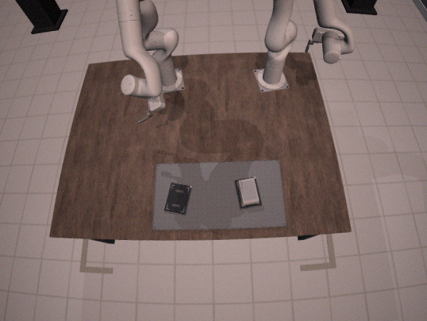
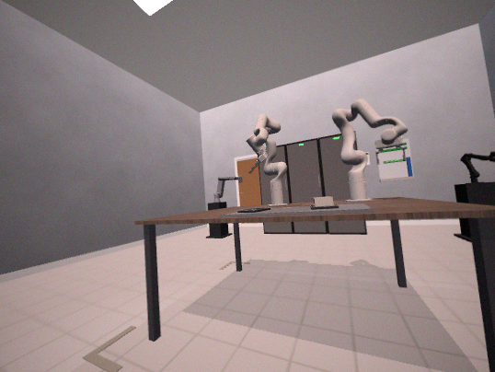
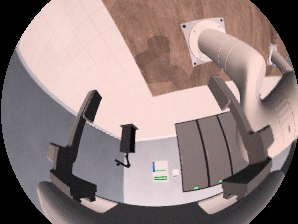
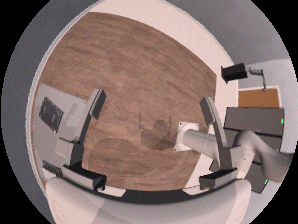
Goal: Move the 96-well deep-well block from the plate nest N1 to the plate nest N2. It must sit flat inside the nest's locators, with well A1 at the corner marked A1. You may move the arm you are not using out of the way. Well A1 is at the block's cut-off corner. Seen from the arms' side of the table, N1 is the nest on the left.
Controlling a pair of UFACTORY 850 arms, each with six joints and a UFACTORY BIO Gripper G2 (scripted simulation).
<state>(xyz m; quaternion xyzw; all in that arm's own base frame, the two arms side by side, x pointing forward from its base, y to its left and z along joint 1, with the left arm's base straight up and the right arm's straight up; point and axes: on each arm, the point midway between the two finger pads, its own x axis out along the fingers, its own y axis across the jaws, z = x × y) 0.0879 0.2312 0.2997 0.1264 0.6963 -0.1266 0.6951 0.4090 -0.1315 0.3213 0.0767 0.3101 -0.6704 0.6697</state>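
Note:
The pale deep-well block is 55 cm to the left of my right hand, 37 cm ahead of it and 28 cm below it. Also, from my right hand: grey mat: 39 cm to the left, 37 cm ahead, 31 cm below.

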